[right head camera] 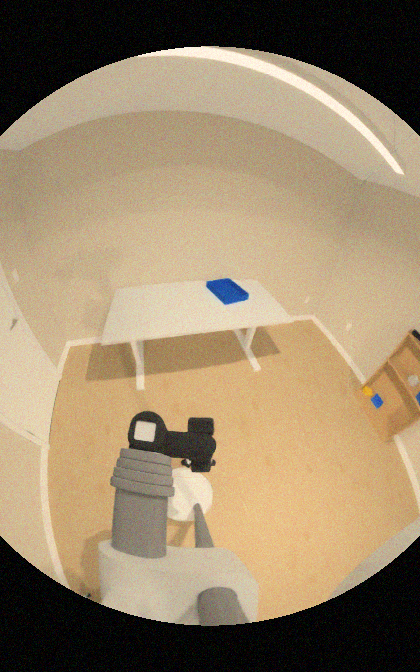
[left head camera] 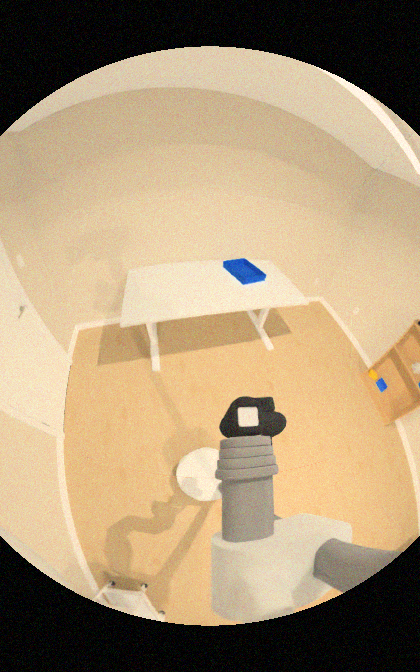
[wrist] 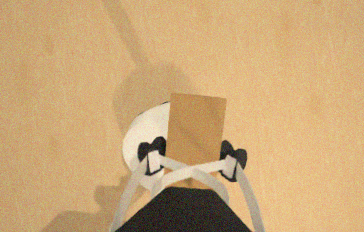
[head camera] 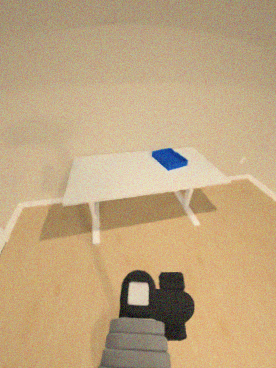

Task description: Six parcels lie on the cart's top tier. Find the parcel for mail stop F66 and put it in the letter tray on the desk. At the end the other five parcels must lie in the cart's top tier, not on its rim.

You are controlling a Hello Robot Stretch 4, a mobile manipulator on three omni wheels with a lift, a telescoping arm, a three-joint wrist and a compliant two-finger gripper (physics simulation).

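Frame: origin at the robot's base, x ahead, y left, z up, level; centimetres.
Where they show: gripper, between the fingertips: (wrist: 192,151).
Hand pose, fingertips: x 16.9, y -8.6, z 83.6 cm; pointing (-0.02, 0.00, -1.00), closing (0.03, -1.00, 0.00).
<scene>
After its pixels a point has its place.
In the wrist view my gripper (wrist: 192,151) {y -8.6, x 17.0, z 83.6 cm} points down at the floor and is shut on a plain brown parcel (wrist: 196,125) {y -8.8, x 20.6, z 88.8 cm}, with a dark fingertip at each side. No label shows on the visible face. In the head views the wrist hides the fingers and parcel. The white desk (head camera: 115,175) {y 25.8, x 125.0, z 69.2 cm} (left head camera: 175,292) (right head camera: 155,312) stands ahead by the wall, apart from the gripper. The blue letter tray (head camera: 178,164) {y -37.4, x 142.7, z 73.5 cm} (left head camera: 255,279) (right head camera: 237,299) lies on its right half. Part of the white cart (left head camera: 131,601) shows at the bottom left of the left head view; the other parcels do not show there.
The round white base part (left head camera: 192,470) (right head camera: 197,492) (wrist: 142,134) {y 12.0, x 6.3, z 18.6 cm} is near the floor below the arm. A wooden shelf unit (left head camera: 404,371) (right head camera: 402,387) with small yellow and blue things stands at the right wall. A wall with a white door is at the left.
</scene>
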